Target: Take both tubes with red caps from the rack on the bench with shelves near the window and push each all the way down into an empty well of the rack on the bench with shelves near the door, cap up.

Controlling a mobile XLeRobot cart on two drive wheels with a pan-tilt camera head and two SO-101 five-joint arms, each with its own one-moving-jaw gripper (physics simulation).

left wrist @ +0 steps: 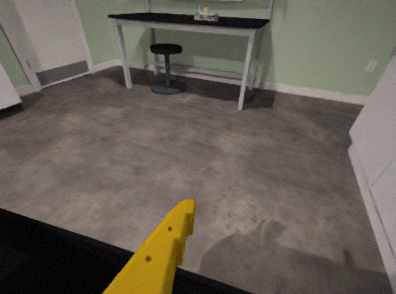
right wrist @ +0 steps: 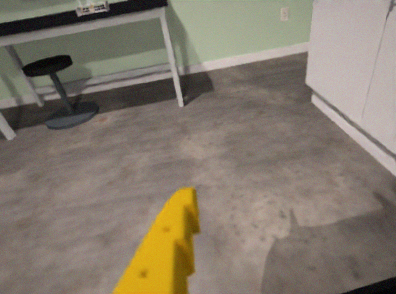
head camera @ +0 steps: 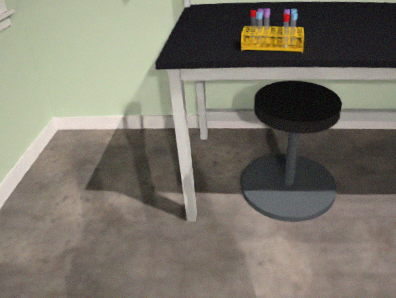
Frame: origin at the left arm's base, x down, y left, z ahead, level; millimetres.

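Seen in the pictures: left hand at its tool point: [left wrist: 194, 212]; right hand at its tool point: [right wrist: 196, 203].
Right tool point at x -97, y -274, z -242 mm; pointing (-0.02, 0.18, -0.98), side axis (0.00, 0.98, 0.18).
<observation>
Offsets run from my right tool point to a thing's top centre. "*": to the spot under its first point. Level surfaces: height alone.
In the head view a yellow rack {dx +52, dy -109, dz +1412 mm} [head camera: 272, 48] stands on a black-topped bench {dx +109 mm} [head camera: 210, 40]. One red-capped tube {* dx +1, dy -48, dz +1428 mm} [head camera: 253, 14] stands upright at its left part, another red-capped tube [head camera: 286, 17] towards its right, among purple-capped and light-blue-capped tubes. A pale rack [left wrist: 206, 17] [right wrist: 93, 9] stands far off on another black-topped bench [left wrist: 150, 18] [right wrist: 45, 18]; its wells are too small to make out. My left gripper [left wrist: 189, 205] and my right gripper [right wrist: 190, 192] each show one notched jaw, so both are fully open and empty, far from the racks.
A round black stool {dx +388, dy -253, dz +1549 mm} [head camera: 297, 102] stands at the front of the yellow rack's bench. Another stool [left wrist: 166, 49] [right wrist: 48, 65] stands by the far bench. A door [left wrist: 55, 35] is at the left wrist view's upper left. White cabinets [left wrist: 377, 125] [right wrist: 350, 55] stand at the right.
</observation>
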